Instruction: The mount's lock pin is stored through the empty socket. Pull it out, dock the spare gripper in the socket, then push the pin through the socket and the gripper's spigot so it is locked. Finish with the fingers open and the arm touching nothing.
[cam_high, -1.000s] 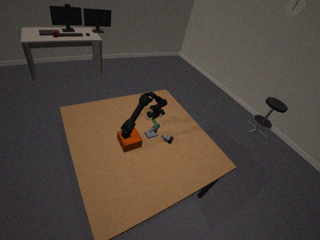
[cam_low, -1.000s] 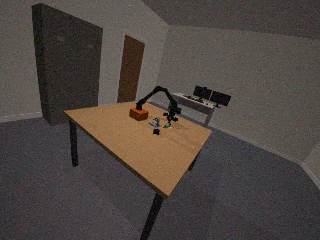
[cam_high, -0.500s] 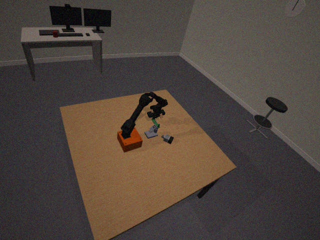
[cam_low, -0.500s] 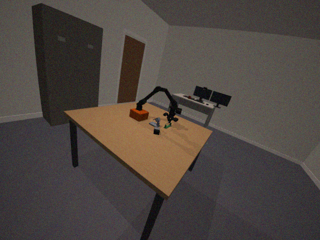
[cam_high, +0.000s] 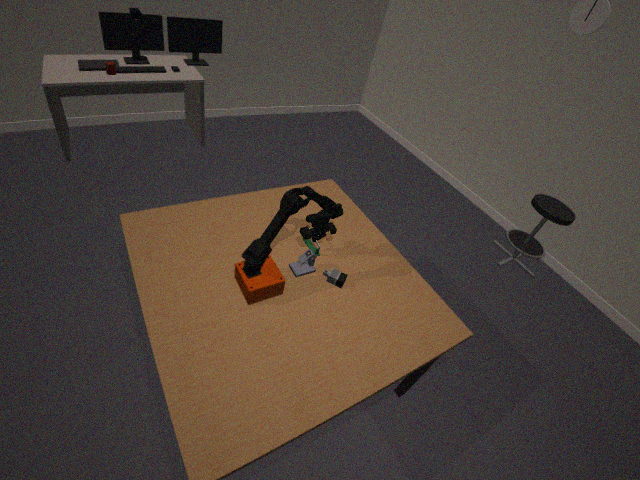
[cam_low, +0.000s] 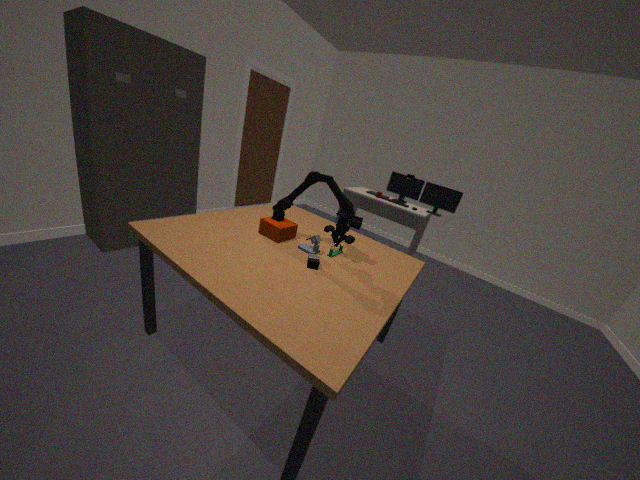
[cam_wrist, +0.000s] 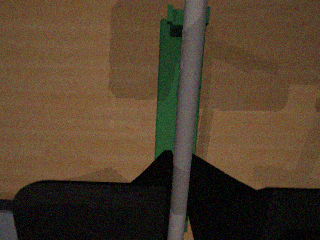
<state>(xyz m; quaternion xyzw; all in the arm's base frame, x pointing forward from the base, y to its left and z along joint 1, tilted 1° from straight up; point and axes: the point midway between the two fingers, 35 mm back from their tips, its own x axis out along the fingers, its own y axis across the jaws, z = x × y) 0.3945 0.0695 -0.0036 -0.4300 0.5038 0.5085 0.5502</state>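
The green holder is 30 mm below my gripper tip and 10 mm to the left of it. Also, from my gripper tip: spare gripper: 220 mm to the right, 30 mm below, 20 mm behind; then grey mount: 110 mm behind, 90 mm to the right.
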